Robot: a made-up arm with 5 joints.
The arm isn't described. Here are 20 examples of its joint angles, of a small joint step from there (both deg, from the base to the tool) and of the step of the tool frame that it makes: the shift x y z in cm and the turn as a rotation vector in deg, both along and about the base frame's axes.
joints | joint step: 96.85 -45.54 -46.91 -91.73 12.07 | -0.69 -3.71 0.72 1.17 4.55
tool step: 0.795 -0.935 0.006 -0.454 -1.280 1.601
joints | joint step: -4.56 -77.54 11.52 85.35 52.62 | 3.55 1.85 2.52 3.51 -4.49
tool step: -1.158 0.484 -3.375 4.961 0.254 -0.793
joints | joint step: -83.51 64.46 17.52 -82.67 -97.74 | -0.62 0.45 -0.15 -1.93 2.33
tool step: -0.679 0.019 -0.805 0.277 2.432 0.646
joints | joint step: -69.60 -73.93 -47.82 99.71 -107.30 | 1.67 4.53 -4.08 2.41 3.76
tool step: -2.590 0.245 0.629 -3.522 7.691 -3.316
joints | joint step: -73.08 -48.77 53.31 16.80 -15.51 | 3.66 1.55 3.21 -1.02 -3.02
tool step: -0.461 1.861 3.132 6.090 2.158 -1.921
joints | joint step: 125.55 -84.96 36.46 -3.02 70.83 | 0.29 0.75 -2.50 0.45 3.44
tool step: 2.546 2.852 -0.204 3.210 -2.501 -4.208
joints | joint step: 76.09 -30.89 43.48 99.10 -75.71 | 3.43 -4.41 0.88 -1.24 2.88
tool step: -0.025 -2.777 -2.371 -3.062 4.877 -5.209
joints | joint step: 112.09 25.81 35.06 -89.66 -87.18 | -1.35 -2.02 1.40 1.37 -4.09
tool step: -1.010 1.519 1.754 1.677 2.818 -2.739
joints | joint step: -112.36 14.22 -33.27 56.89 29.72 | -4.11 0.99 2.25 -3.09 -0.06
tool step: 1.458 0.668 -1.488 0.980 -0.020 0.674
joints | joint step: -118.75 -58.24 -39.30 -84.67 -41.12 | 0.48 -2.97 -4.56 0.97 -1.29
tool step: -1.499 -0.887 3.051 -1.515 -5.374 -2.155
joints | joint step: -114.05 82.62 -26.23 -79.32 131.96 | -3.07 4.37 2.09 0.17 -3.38
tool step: 0.182 0.475 0.239 -1.518 0.822 0.353
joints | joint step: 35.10 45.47 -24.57 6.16 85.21 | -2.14 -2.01 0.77 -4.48 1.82
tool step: -0.395 -1.073 1.058 -1.308 4.399 0.040
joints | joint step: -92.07 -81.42 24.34 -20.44 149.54 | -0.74 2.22 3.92 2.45 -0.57
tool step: 3.823 0.921 -1.287 0.054 2.205 5.125
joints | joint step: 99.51 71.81 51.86 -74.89 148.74 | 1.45 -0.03 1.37 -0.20 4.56
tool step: 1.064 0.329 -1.881 -4.224 0.664 -1.316
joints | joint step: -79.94 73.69 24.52 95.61 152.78 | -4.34 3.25 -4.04 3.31 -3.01
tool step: -1.194 1.757 -0.932 2.845 6.196 7.812
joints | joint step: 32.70 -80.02 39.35 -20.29 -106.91 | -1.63 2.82 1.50 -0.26 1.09
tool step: -1.089 -1.867 0.364 2.449 -0.724 2.691
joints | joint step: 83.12 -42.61 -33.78 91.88 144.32 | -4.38 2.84 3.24 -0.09 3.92
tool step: -0.098 -3.851 -0.490 -0.835 0.399 9.477
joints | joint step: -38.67 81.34 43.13 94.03 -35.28 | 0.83 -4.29 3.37 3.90 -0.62
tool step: -2.120 2.945 -4.144 -3.401 -6.837 -2.881
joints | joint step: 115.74 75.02 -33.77 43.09 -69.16 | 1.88 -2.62 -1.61 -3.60 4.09
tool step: 2.610 -1.506 -0.969 2.177 4.927 0.737
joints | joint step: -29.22 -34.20 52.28 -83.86 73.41 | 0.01 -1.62 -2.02 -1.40 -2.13
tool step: 1.503 -1.122 0.504 -0.659 -0.516 -3.409
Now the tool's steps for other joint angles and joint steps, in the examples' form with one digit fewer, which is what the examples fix.
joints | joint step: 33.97 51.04 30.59 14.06 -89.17 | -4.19 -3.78 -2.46 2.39 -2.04
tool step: 1.37 0.28 1.59 -3.47 2.73 5.14
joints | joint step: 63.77 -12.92 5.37 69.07 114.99 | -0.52 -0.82 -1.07 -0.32 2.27
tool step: -0.36 -0.45 2.27 0.32 3.27 0.71
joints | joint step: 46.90 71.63 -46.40 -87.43 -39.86 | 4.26 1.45 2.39 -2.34 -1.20
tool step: 0.84 0.77 -0.68 -0.08 0.34 -7.14
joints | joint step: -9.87 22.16 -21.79 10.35 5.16 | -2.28 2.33 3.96 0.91 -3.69
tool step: 2.27 0.83 0.88 3.38 -4.46 -2.05
